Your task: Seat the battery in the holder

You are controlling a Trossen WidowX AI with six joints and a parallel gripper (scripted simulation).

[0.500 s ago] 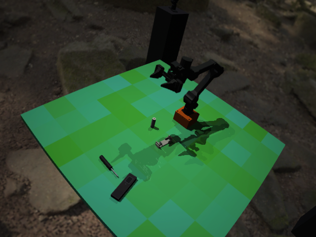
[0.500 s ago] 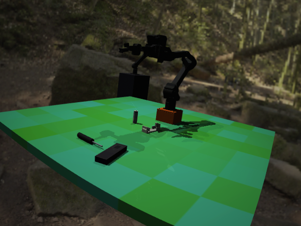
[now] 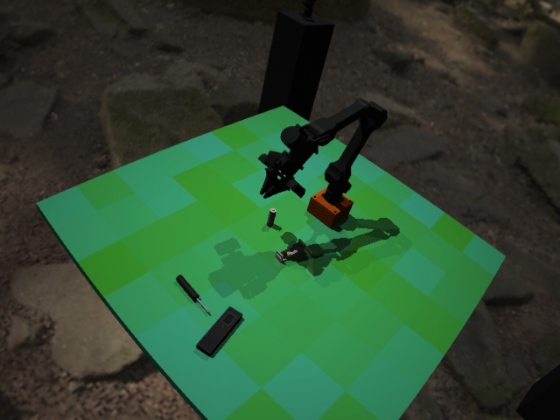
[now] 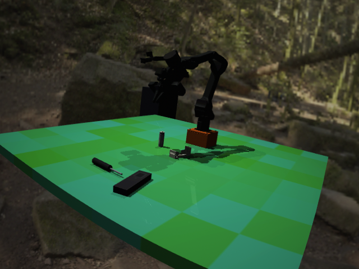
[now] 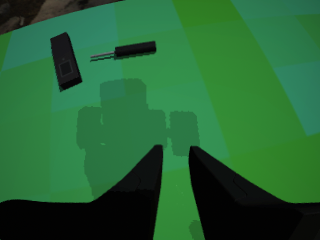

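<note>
My gripper tip is now 110 mm past the battery, 40 mm to the left of it and 180 mm above it. From my gripper tip the other things lie so: black screwdriver 280 mm ahead, 100 mm to the left, 200 mm below; then black remote-like box 280 mm ahead, 230 mm to the left, 200 mm below.
</note>
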